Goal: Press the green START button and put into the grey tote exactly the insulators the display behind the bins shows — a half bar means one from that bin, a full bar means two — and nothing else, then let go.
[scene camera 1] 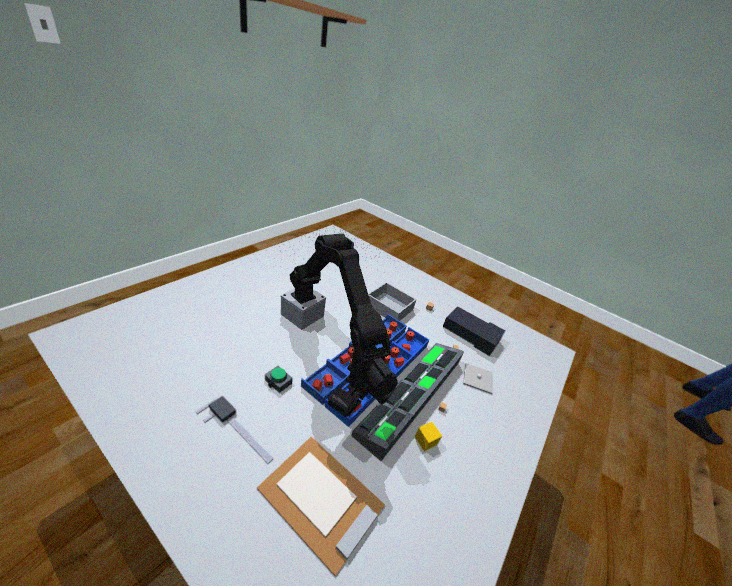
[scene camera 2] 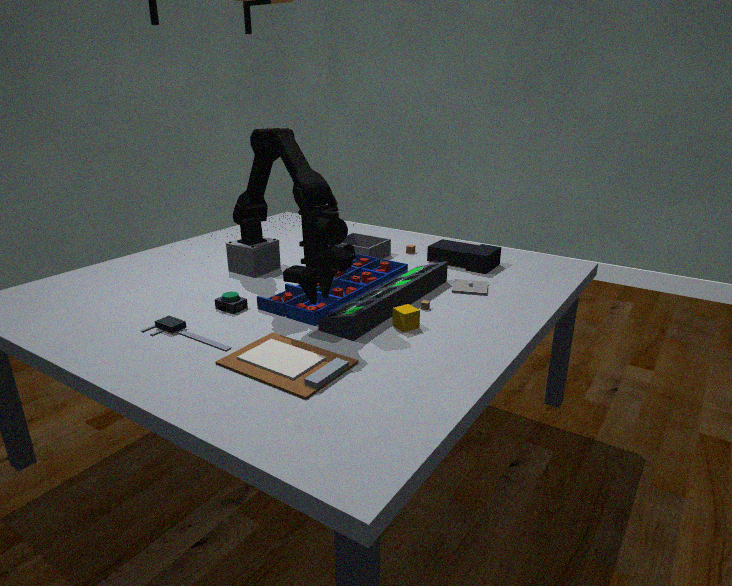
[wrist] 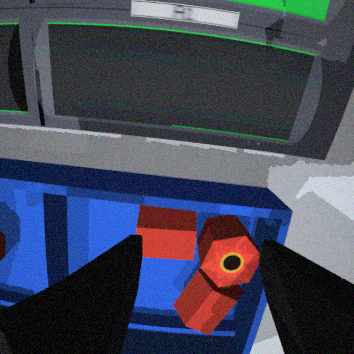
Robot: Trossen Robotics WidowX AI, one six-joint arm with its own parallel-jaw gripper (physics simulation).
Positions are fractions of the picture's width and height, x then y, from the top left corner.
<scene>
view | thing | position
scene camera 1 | grey tote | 0.53,0.51
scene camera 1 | black box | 0.66,0.57
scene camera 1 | small tool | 0.30,0.70
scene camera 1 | display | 0.52,0.76
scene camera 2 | my gripper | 0.44,0.51
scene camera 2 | black box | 0.66,0.44
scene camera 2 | small tool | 0.23,0.55
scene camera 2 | display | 0.48,0.56
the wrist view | my gripper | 0.57,0.70
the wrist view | display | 0.89,0.41
</scene>
